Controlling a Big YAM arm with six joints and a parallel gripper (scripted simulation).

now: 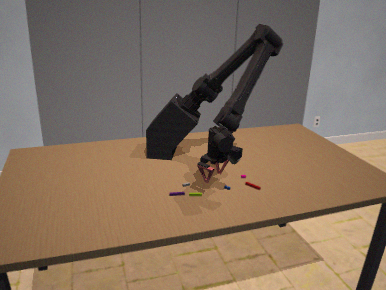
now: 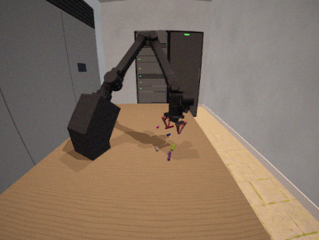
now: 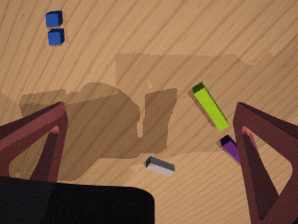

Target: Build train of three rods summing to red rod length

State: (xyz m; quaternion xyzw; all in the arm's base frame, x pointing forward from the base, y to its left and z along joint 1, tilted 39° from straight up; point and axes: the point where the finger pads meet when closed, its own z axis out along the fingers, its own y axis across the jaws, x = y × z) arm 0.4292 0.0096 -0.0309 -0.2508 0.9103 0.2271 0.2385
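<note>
My hand is 70 mm to the left of the lime rod and 70 mm above it. Also, from my hand: grey rod: 90 mm behind, 80 mm to the right, 70 mm below; then purple rod: 140 mm to the right, 70 mm below, 30 mm behind; then red rod: 190 mm to the left, 70 mm below.
</note>
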